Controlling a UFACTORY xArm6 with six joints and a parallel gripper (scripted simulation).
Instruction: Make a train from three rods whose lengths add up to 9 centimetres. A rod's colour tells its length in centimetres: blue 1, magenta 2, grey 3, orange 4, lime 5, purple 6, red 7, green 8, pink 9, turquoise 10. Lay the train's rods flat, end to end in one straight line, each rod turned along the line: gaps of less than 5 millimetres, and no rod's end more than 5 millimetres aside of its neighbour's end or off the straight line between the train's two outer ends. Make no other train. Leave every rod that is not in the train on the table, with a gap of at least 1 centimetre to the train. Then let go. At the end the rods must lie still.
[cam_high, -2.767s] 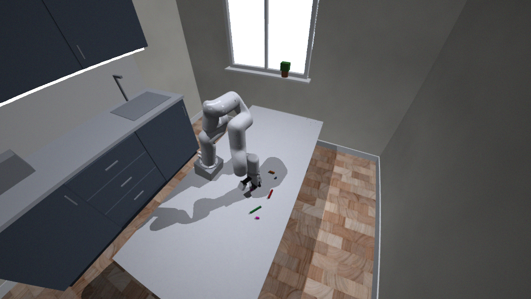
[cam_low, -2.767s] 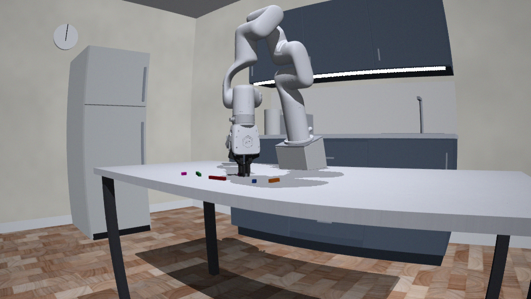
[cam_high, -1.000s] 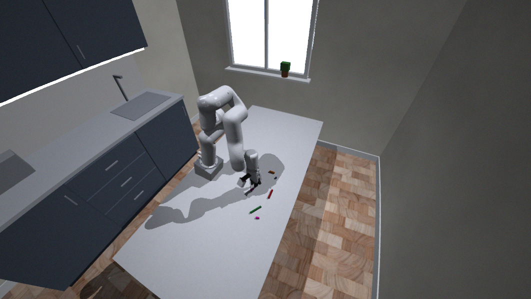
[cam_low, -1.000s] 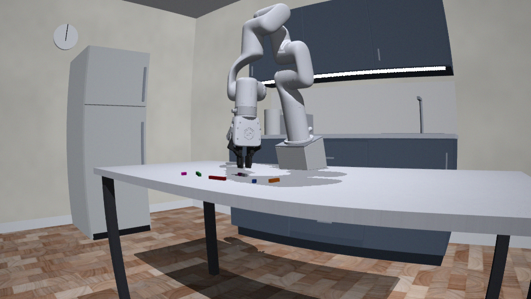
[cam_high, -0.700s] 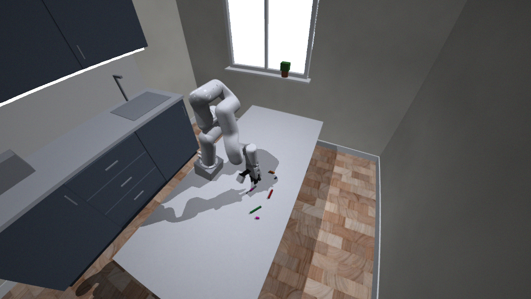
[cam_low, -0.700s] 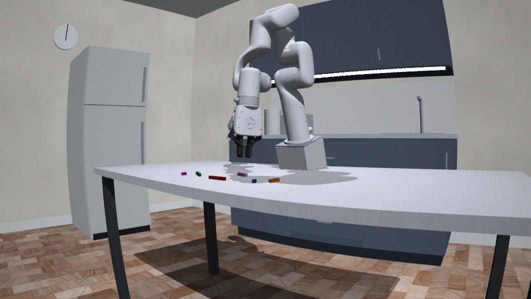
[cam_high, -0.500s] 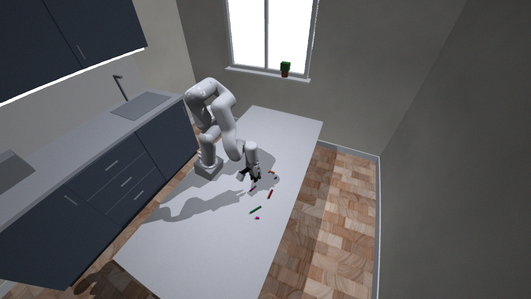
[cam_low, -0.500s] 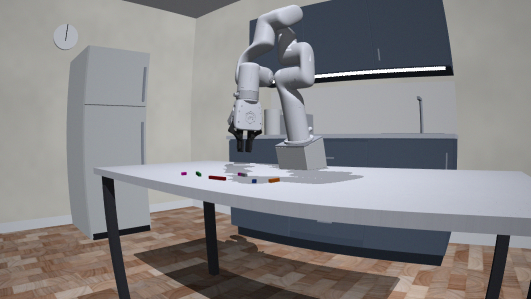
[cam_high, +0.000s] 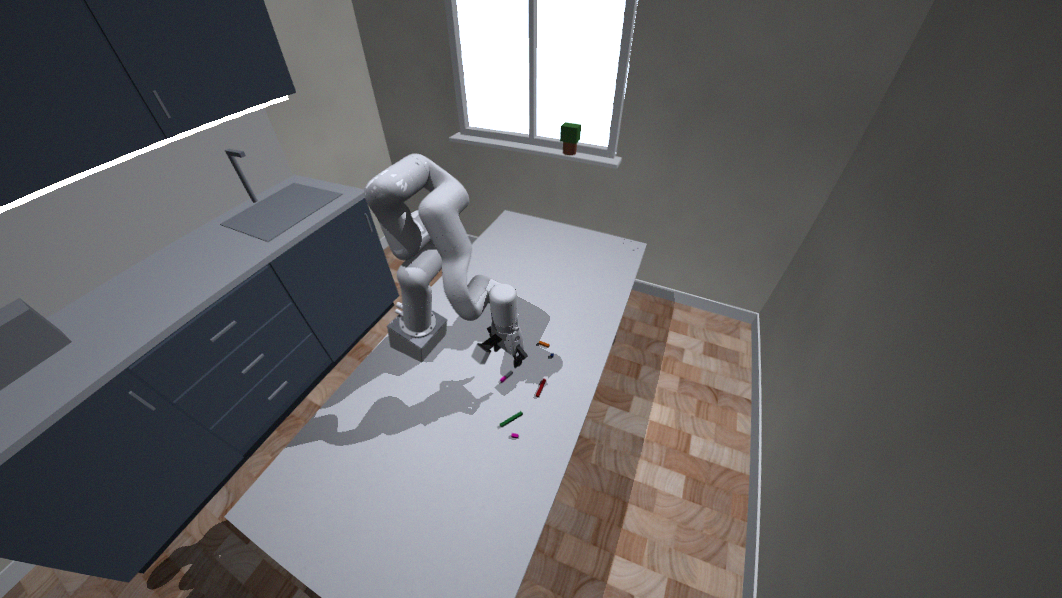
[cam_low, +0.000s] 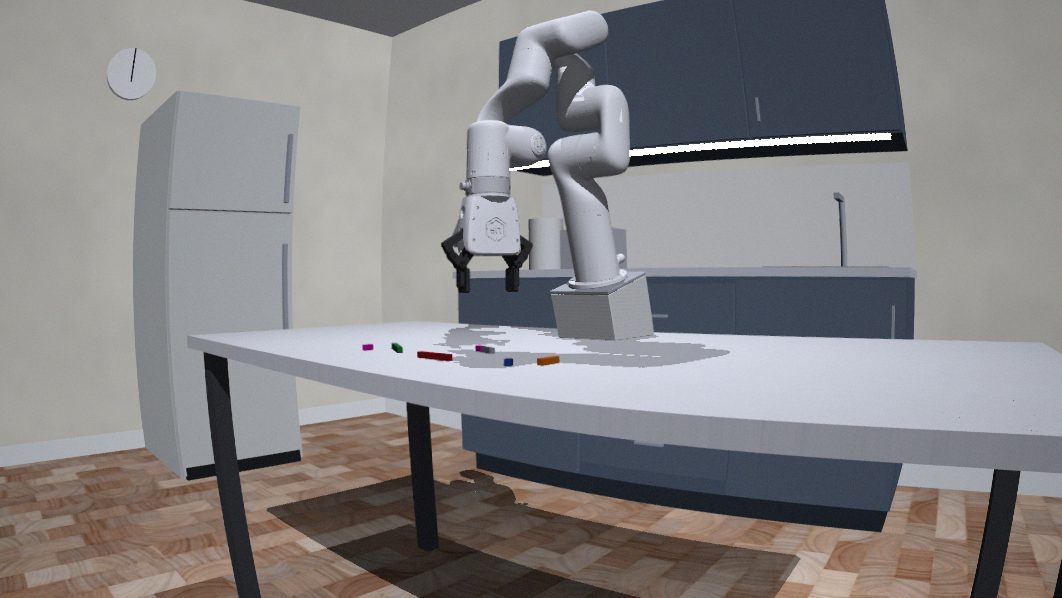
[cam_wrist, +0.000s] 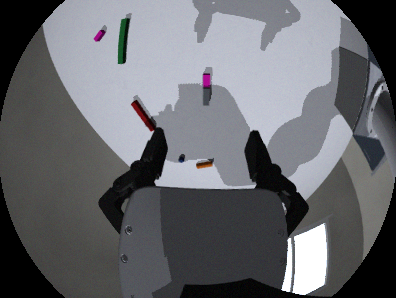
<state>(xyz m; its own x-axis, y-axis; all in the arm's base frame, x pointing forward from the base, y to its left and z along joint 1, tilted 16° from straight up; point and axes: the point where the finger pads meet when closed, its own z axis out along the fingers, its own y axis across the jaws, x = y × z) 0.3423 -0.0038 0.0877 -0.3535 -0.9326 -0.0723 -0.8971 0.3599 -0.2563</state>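
Right now the orange rod is 17 cm to the left of my hand, 11 cm below it and 7 cm ahead of it. Also, from my hand: red rod (12 cm ahead, 11 cm below, 1 cm to the right); then small blue rod (13 cm to the left, 11 cm below, 11 cm ahead); then grey rod (11 cm below).
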